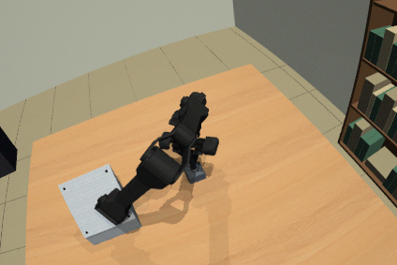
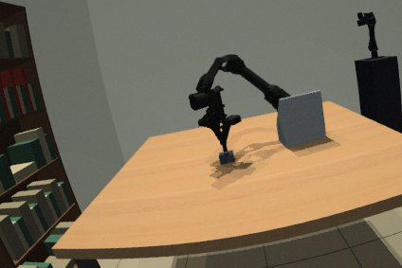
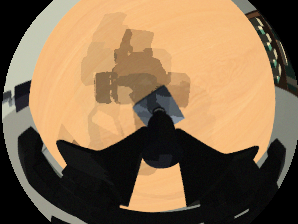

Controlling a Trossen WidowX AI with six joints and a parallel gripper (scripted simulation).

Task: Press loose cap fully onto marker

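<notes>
Now: gripper tip 8 cm above the blue-grey holder block. From my gripper tip the other things lie so: dark marker cap 1 cm above.
</notes>
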